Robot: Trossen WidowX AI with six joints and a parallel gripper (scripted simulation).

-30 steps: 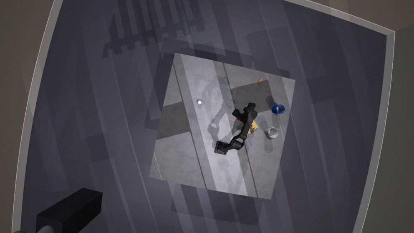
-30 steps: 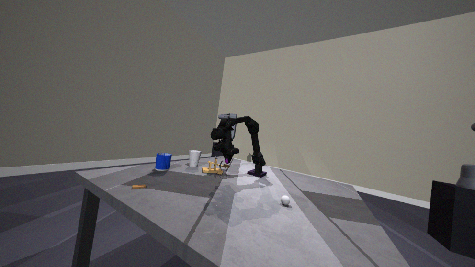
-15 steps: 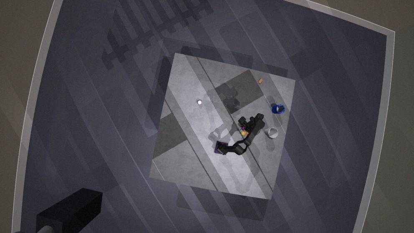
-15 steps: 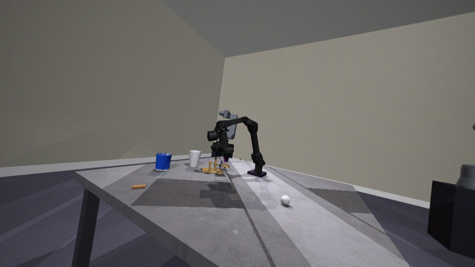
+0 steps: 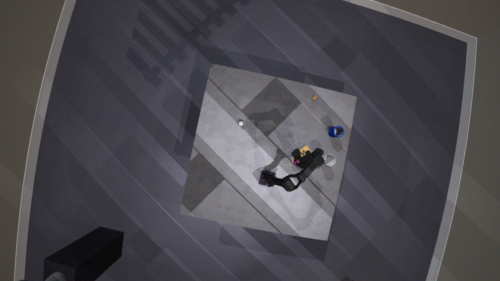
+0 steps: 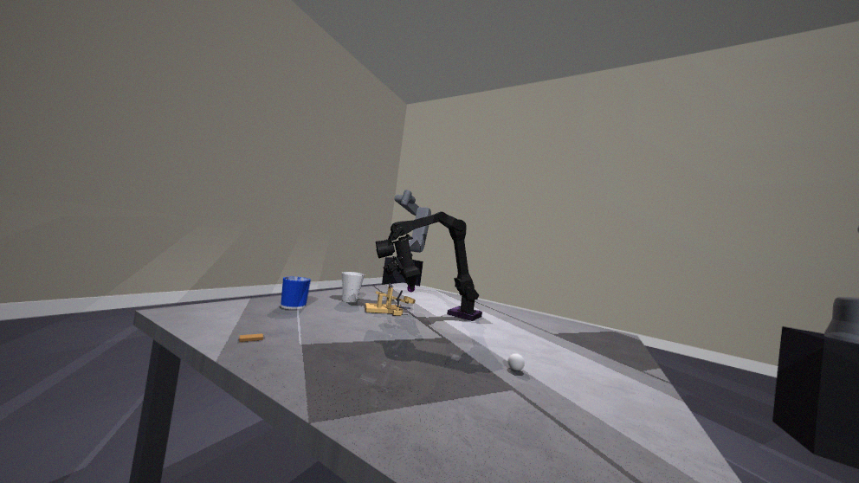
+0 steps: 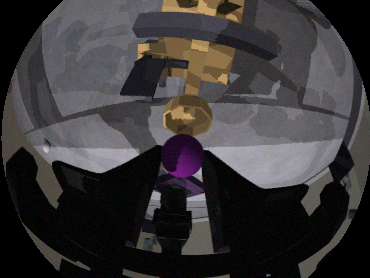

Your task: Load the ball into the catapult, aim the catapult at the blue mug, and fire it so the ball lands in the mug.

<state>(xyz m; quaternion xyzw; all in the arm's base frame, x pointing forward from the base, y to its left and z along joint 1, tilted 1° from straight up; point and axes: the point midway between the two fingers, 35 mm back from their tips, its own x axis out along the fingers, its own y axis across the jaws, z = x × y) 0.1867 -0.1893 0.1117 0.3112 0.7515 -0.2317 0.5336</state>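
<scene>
My gripper tip is 10 mm below the purple ball. The rest, counted from my gripper tip: blue mug 300 mm ahead, 310 mm to the right, 70 mm below; then wooden catapult 50 mm ahead, 30 mm to the right, 40 mm below; then white cup 60 mm ahead, 270 mm to the right, 60 mm below.
</scene>
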